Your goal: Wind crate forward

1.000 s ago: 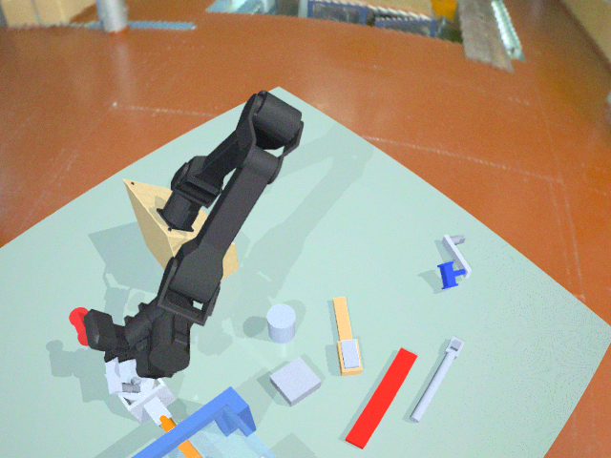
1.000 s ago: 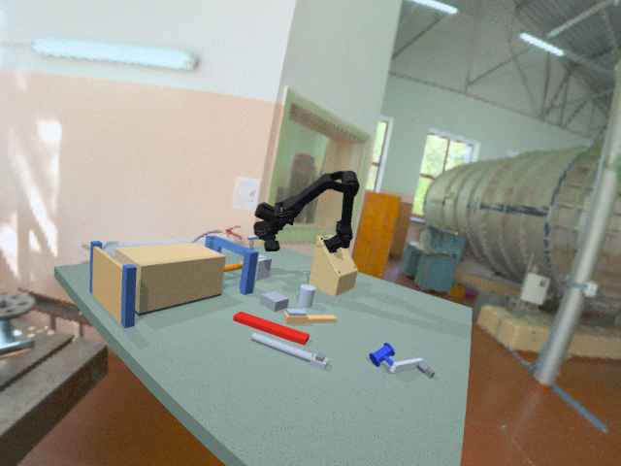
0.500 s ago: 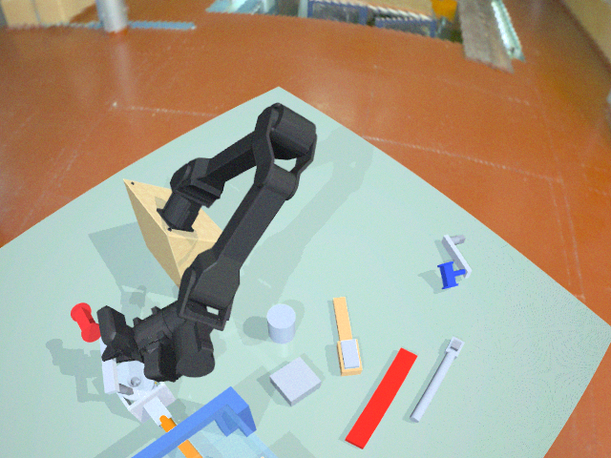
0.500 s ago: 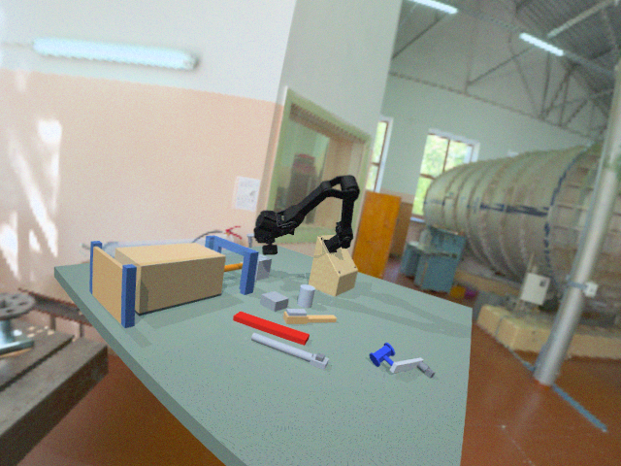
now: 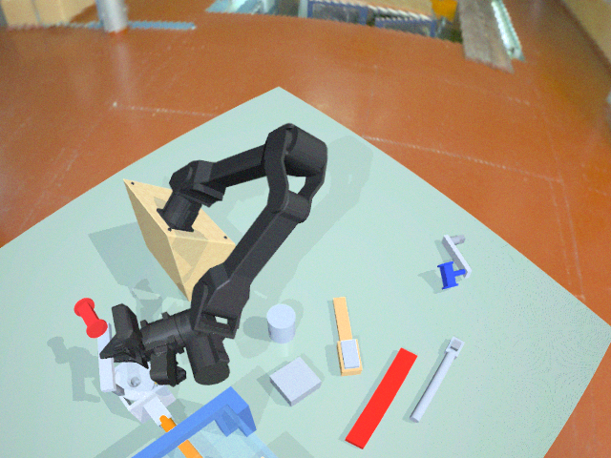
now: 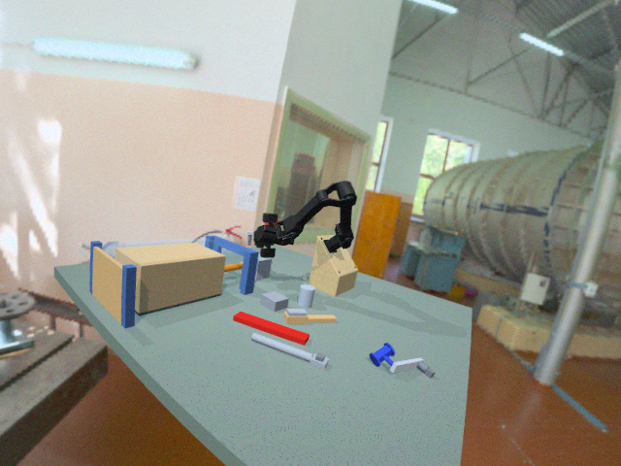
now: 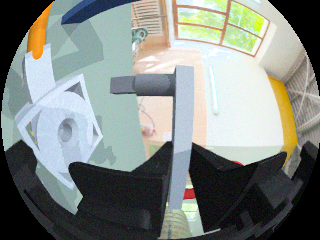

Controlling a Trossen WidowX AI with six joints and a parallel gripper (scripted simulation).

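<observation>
The winch handle is 1 cm behind my gripper tip, 1 cm to the left of it and 1 cm above it. From my gripper tip the other things lie so: pale grey winch: 1 cm to the left, 16 cm below; then red knob: 4 cm behind, 2 cm to the left, 4 cm above; then blue frame: 18 cm ahead, 3 cm to the left, 8 cm below.
</observation>
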